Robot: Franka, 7 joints.
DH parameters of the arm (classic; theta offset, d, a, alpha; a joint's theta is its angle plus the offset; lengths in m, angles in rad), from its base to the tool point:
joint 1: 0 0.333 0 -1.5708
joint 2: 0 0 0 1.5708
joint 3: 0 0.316 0.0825 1.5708
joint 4: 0 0 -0.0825 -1.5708
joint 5: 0 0.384 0 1.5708
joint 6: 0 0 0.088 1.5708
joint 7: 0 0.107 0 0
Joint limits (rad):
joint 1: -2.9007..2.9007
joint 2: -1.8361..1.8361
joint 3: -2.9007..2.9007
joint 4: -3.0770..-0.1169
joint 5: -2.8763..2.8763
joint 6: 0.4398..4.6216
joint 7: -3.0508..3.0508
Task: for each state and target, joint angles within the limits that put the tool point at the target. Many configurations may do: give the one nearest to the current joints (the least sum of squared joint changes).
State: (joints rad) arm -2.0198 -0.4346 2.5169 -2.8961 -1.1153 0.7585 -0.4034
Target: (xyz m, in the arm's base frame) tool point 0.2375 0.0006 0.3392
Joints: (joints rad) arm -1.9870 -0.1040 2.4722 -2.8166 -1.0896 0.4398 -0.4034
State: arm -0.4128 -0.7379 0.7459 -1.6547 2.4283 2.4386 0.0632
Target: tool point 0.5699 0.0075 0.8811
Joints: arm -0.5600 0.0478 0.5827 -1.2479 2.4474 2.3489 0.0632
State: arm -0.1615 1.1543 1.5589 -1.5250 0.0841 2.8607 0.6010
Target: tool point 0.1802 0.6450 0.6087
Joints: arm 0.1829 1.0155 1.7073 -1.6701 0.0729 2.8132 0.6010
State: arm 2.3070 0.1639 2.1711 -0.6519 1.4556 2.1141 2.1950
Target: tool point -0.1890 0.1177 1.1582
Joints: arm 1.9946 0.3880 2.3523 -0.3552 1.5265 2.3608 2.1950
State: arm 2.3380 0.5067 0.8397 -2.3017 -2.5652 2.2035 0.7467
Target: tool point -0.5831 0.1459 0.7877
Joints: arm 2.2213 0.0402 0.7427 -1.5163 -2.6051 2.0470 0.7467
